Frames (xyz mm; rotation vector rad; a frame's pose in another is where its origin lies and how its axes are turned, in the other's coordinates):
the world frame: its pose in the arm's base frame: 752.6 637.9 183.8 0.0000 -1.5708 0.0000
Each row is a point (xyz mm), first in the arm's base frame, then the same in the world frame.
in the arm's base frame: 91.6 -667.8 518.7
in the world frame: 334.9 -1305.7 661.0
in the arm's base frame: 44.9 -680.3 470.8
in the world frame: 287.0 -1318.2 707.7
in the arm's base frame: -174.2 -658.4 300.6
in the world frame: 116.8 -1296.3 926.8
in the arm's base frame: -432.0 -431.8 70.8
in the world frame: -113.0 -1069.7 1184.6
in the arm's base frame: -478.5 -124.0 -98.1
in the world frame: -281.9 -761.9 1231.1
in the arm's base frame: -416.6 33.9 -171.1
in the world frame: -354.9 -604.0 1169.2
